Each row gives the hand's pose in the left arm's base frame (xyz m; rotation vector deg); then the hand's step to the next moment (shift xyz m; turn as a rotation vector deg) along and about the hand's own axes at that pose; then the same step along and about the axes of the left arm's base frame.
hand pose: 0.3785 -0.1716 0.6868 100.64 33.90 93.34
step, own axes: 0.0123 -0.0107 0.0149 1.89 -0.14 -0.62
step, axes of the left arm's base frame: 0.0173 0.0137 0.0006 -0.37 1.55 1.20
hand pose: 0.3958 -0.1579 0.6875 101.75 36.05 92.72
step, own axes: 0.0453 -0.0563 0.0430 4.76 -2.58 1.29
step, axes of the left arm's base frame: 0.0524 0.0647 -0.0118 2.06 5.00 1.30
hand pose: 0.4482 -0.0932 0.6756 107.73 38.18 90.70
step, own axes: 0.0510 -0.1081 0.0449 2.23 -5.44 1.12
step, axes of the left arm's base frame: 0.0523 0.1065 -0.0470 1.45 5.26 -2.46
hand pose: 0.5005 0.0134 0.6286 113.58 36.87 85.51
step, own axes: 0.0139 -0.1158 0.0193 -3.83 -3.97 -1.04
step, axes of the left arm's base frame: 0.0178 0.0900 -0.0746 -2.16 0.44 -5.16
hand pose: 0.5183 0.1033 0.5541 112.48 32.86 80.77
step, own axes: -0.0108 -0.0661 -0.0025 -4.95 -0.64 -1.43
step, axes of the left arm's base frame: -0.0046 0.0393 -0.0541 -2.96 -2.53 -3.43
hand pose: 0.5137 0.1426 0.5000 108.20 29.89 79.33
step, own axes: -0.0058 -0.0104 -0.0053 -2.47 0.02 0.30
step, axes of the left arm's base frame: -0.0060 0.0045 -0.0107 -0.56 -1.81 -1.62
